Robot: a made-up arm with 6 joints.
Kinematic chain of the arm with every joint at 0, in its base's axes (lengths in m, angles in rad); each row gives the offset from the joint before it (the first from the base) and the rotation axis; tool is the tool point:
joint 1: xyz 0 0 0.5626 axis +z
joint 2: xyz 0 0 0 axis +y
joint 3: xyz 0 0 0.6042 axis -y
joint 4: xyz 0 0 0 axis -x
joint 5: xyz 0.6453 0 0 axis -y
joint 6: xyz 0 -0.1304 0 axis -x
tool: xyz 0 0 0
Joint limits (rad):
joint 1: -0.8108..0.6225
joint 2: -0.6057..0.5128
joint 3: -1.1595..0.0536
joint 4: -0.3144..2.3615
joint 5: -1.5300..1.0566
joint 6: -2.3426..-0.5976
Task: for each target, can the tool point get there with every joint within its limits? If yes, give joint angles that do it. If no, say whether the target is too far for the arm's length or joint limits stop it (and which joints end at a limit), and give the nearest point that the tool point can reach.
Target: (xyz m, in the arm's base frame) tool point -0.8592 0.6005 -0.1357
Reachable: no: joint limits stop it (at a limit: joint 1, joint 2, joint 3, joint 4) | nearest point 0.2078 0.2632 0.4378 | short by 1.257 m
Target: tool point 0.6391 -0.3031 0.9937
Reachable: yes | joints -0.5023 0.1181 -0.3309 1.8991 0.8404 -1.1752
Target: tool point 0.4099 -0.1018 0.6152
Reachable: yes | joints 0.0667 0.1020 -0.9434 0.1511 0.1593 -1.7706
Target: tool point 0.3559 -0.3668 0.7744
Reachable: yes | joints -0.5925 -0.0301 -0.7960 0.6280 -0.1585 -2.1827
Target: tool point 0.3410 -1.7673 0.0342
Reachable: no: too far | nearest point 0.4459 -0.6585 0.6669 | short by 1.281 m
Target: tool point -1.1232 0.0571 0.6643
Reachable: no: joint limits stop it (at a limit: joint 1, joint 2, joint 3, joint 4) | nearest point 0.0366 -0.2185 0.6856 | short by 1.192 m
